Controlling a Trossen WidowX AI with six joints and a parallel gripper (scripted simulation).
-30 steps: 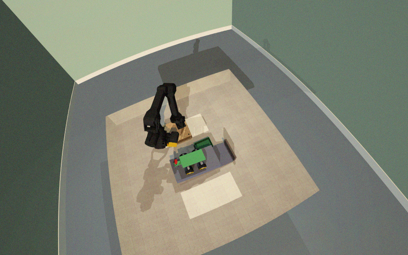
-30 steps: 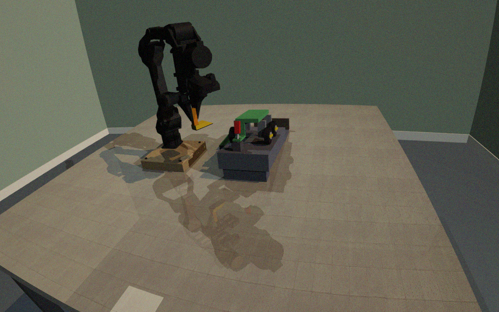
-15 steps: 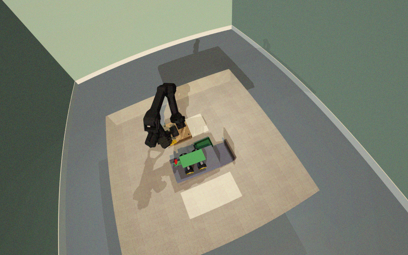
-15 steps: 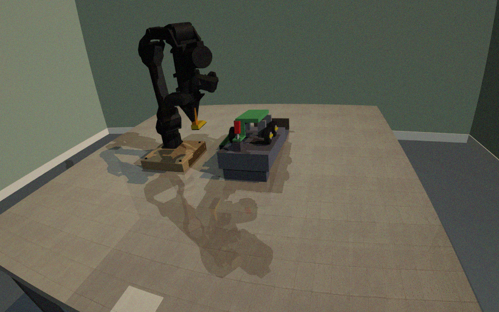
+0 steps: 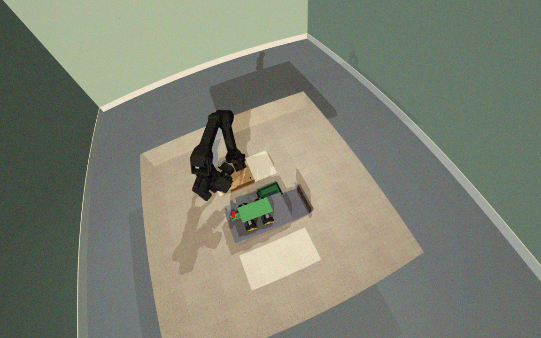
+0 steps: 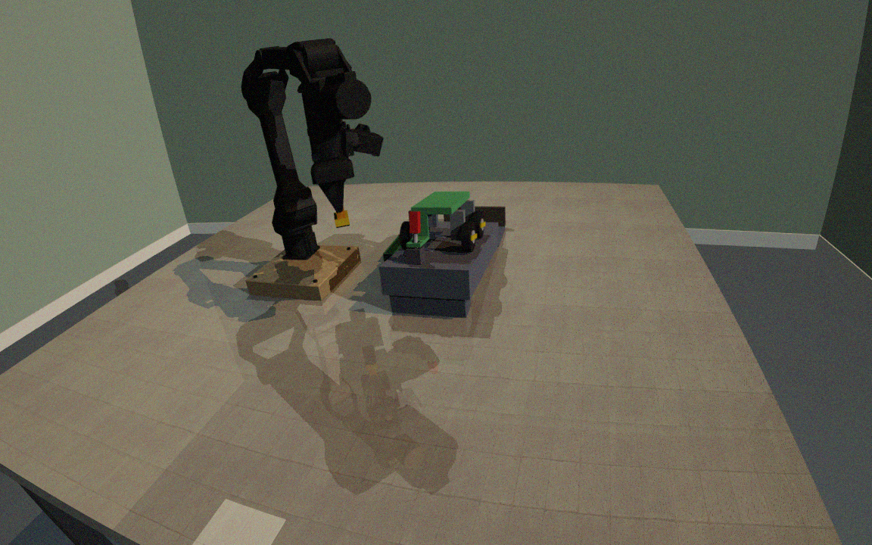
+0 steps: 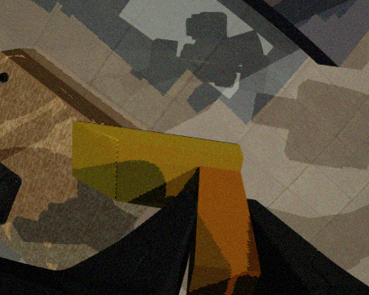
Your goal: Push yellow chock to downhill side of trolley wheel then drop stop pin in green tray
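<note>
The yellow chock is 10 mm behind my gripper tip, 20 mm to the left of it and 10 mm below it. From my gripper tip the other things lie so: grey ramp 150 mm ahead, 100 mm to the left, 130 mm below; then trolley 150 mm ahead, 100 mm to the left, 60 mm below; then red-headed stop pin 130 mm ahead, 50 mm below.
</note>
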